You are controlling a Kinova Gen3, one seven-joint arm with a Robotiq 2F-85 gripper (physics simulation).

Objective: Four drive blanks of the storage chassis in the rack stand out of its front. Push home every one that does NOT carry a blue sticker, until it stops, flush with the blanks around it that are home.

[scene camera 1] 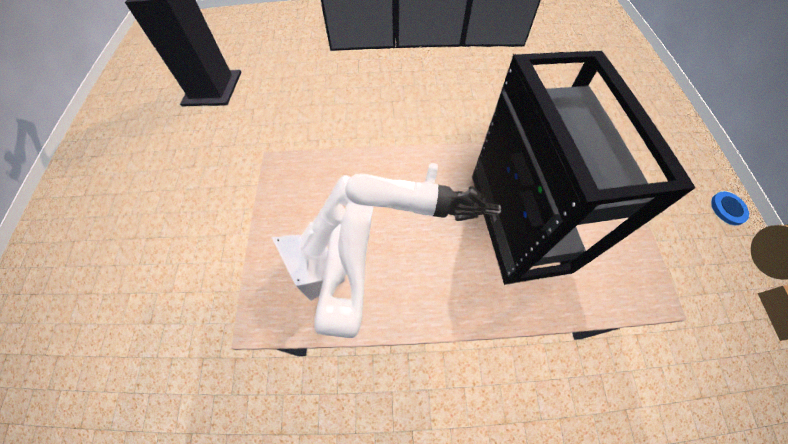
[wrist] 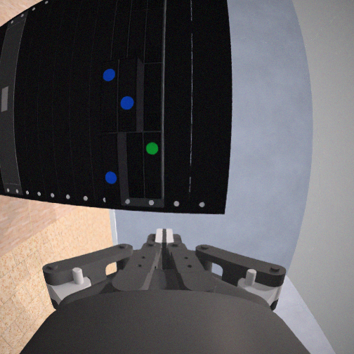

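Seen in the pictures: gripper, fingertip midpoint: (scene camera 1: 499, 210); arm's base at its link origin: (scene camera 1: 311, 247).
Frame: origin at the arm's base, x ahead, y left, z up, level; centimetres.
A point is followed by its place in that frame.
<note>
The black storage chassis (wrist: 65, 110) sits in the rack (scene camera 1: 553, 121) @[y 14.4, x 70.0, z 51.5 cm] (wrist: 210, 100). In the wrist view, a blank with a blue sticker (wrist: 127, 103) (scene camera 1: 516, 176) @[y 8.1, x 64.4, z 36.3 cm] stands out, its side face showing. Beside it is another blue-stickered blank (wrist: 109, 75) (scene camera 1: 508, 169) @[y 12.6, x 63.6, z 33.4 cm], its depth hard to tell. A third blue-stickered blank (wrist: 111, 177) (scene camera 1: 524, 214) @[y -2.1, x 66.3, z 33.0 cm] stands out, a side face visible. The green-stickered blank (wrist: 152, 148) (scene camera 1: 539, 189) @[y 2.4, x 69.0, z 38.8 cm] looks level with the plain blank (wrist: 135, 167) beside it. My gripper (scene camera 1: 497, 209) @[y -6.6, x 56.2, z 42.6 cm] (wrist: 163, 238) is shut and empty, in front of the rack, apparently apart from the blanks.
The rack stands on the wooden table (scene camera 1: 408, 286) @[y -10.2, x 36.2, z -11.1 cm], with my arm's base (scene camera 1: 289, 256) @[y -6.6, x -5.0, z 7.2 cm] at the table's left. A dark pillar (scene camera 1: 187, 55) and dark cabinets (scene camera 1: 430, 22) stand behind. A blue round object (scene camera 1: 717, 206) lies on the floor at the right.
</note>
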